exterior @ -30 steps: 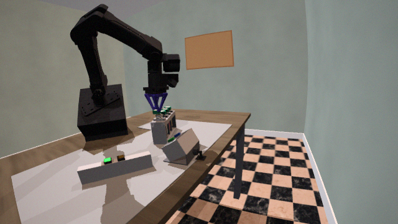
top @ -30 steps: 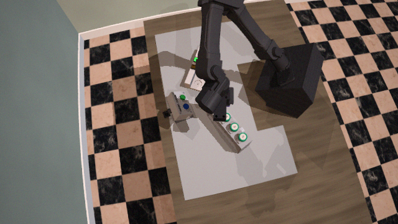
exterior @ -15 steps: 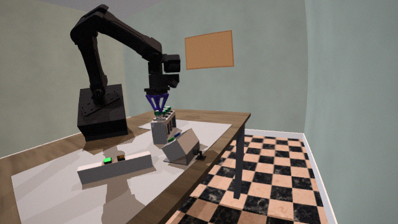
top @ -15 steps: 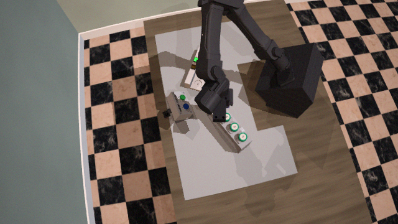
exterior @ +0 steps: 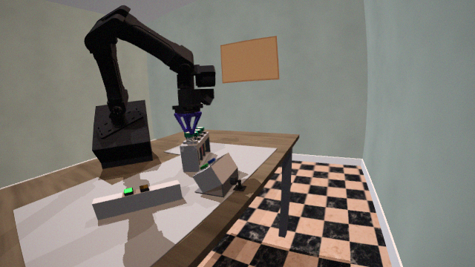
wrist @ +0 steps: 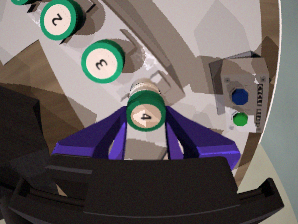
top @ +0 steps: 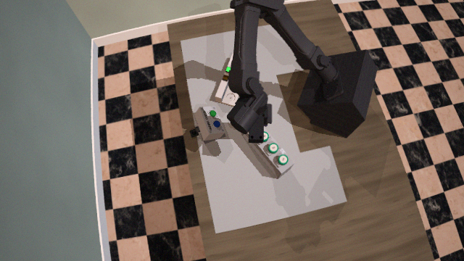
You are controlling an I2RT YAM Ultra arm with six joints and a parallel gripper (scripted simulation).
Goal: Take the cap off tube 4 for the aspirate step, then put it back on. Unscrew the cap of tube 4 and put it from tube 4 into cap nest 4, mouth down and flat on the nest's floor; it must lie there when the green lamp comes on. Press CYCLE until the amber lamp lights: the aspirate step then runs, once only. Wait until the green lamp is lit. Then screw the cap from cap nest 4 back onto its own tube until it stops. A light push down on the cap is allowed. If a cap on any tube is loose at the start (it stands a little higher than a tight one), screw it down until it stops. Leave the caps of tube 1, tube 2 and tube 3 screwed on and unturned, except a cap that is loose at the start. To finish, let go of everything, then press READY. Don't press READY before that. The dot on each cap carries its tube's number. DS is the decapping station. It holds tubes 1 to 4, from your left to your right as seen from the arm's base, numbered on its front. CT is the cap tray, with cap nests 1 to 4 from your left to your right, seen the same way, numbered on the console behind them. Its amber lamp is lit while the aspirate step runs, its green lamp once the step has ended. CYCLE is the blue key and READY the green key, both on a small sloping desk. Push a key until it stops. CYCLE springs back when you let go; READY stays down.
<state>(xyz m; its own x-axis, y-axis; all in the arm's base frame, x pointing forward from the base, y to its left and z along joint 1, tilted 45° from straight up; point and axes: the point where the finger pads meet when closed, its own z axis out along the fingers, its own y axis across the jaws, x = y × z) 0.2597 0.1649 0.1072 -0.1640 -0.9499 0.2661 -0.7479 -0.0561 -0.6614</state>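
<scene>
Now: the cap 3 50 mm to the left of my hand, 30 mm behind it and 20 mm below it. From my hand the other things lie so: cap 2 (90 mm to the left, 50 mm behind, 20 mm below); then green ready key (140 mm ahead, 90 mm to the right, 70 mm below); then blue cycle key (130 mm ahead, 70 mm below, 50 mm to the right).
</scene>
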